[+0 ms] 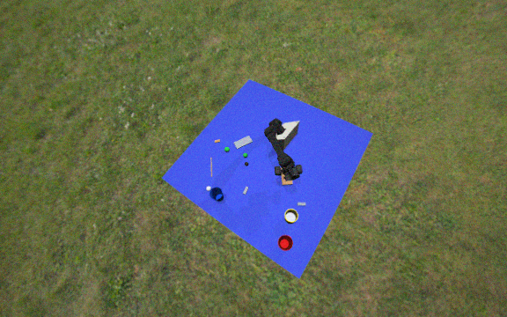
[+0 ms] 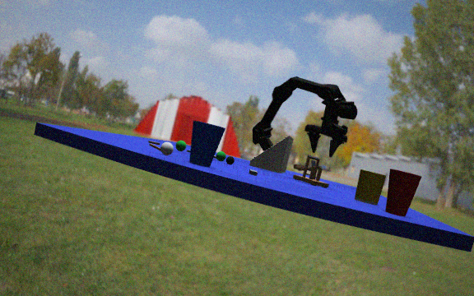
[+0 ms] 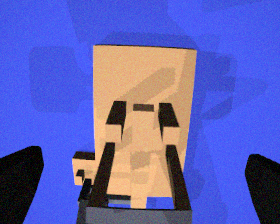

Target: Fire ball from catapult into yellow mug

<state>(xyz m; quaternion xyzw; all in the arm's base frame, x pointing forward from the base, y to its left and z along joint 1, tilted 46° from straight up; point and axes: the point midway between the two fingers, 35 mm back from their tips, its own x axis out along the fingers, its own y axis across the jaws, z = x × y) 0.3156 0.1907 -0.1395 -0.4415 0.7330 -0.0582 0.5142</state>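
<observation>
The dark round ball is 340 mm to the right of my gripper tip, 110 mm below it and 50 mm ahead of it. The rest, counted from my gripper tip: red mug: 410 mm ahead, 220 mm to the left, 90 mm below; grey plate: 490 mm to the right, 120 mm below, 100 mm behind; yellow mug: 230 mm ahead, 170 mm to the left, 90 mm below.
</observation>
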